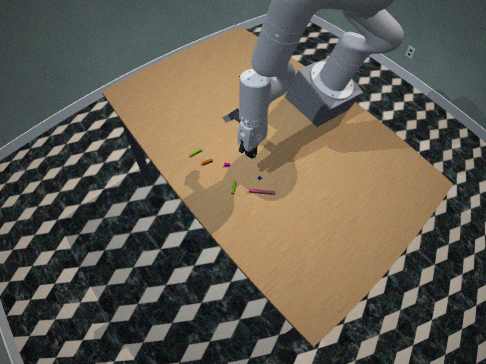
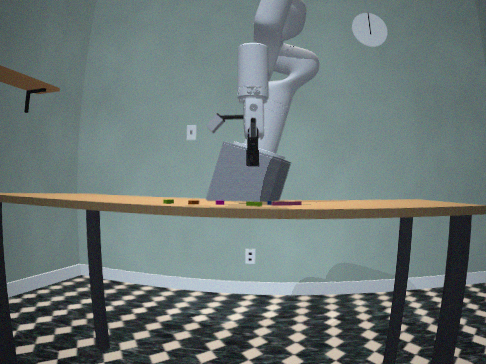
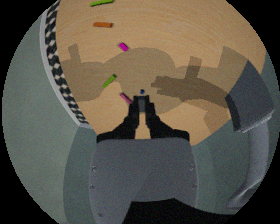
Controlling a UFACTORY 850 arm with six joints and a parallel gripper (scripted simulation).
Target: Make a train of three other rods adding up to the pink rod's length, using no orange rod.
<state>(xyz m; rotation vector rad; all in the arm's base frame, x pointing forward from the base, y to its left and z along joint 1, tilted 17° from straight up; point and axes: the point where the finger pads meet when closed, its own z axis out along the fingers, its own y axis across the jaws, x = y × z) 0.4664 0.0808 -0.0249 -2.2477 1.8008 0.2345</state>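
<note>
Now: hand 1 cm past the blue rod, 4 cm to the right of it and 12 cm above it. Also, from my hand: magenta rod (5 cm ahead, 7 cm to the right, 12 cm below); pink rod (2 cm ahead, 10 cm to the left, 12 cm below); grey rod (2 cm below).
</note>
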